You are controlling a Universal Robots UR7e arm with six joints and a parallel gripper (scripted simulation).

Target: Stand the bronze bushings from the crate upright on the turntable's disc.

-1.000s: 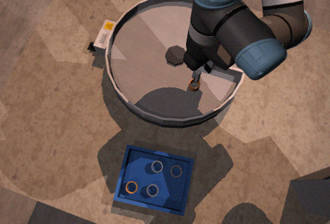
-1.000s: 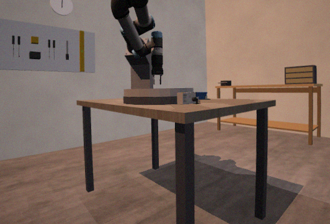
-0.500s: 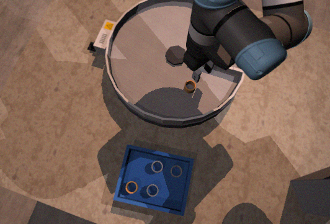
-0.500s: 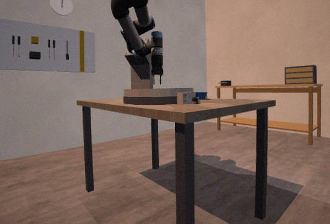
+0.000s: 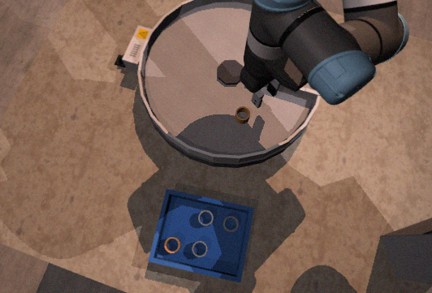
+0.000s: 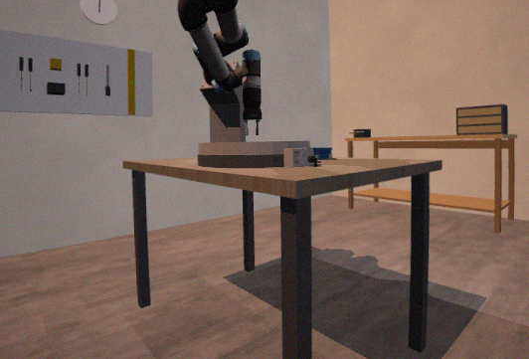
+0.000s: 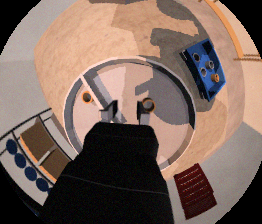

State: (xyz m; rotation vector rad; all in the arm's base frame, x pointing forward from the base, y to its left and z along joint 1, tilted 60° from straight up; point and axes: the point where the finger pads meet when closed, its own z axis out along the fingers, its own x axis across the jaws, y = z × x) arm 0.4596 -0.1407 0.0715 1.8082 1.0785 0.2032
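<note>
Right now my hand is 290 mm to the right of the blue crate, 100 mm short of it and 100 mm above it. Round my hand: turntable disc (80 mm to the right, 80 mm below, 80 mm ahead).
</note>
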